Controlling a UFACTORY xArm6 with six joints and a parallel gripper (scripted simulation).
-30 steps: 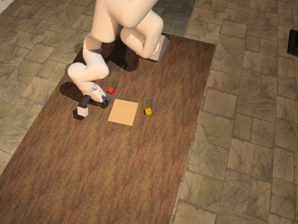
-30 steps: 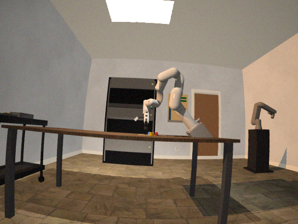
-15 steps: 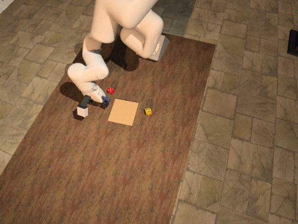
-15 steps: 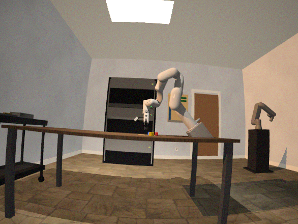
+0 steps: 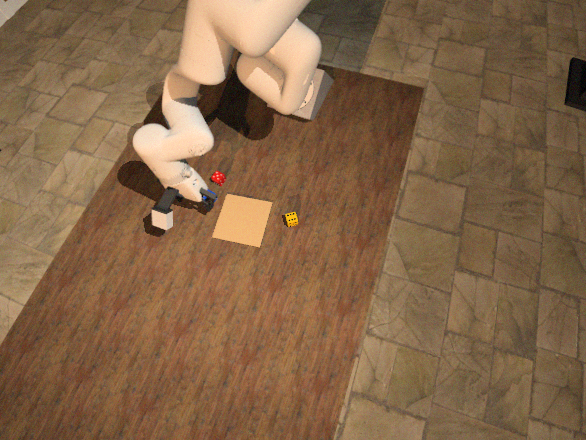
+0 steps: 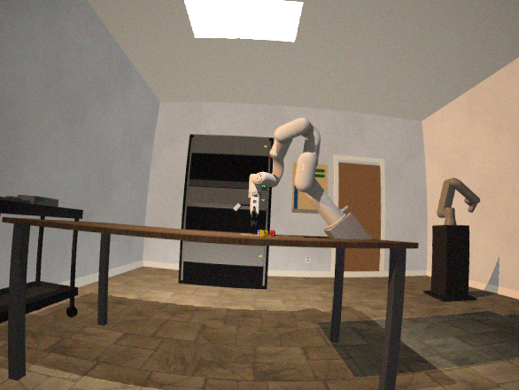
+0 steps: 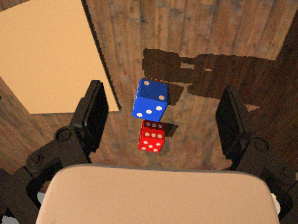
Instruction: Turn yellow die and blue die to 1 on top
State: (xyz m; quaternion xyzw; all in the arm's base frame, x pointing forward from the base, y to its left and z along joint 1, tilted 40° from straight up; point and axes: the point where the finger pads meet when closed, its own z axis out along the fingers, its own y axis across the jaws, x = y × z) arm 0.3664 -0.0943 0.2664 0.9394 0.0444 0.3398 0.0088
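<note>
My hand is 4 cm past the blue die, 4 cm above it and 1 cm to the right of it. The rest, counted from my hand: yellow die 26 cm to the left, 8 cm behind, 4 cm below; then red die 11 cm behind, 4 cm below; then tan mat 13 cm to the left, 6 cm below, 2 cm behind.
</note>
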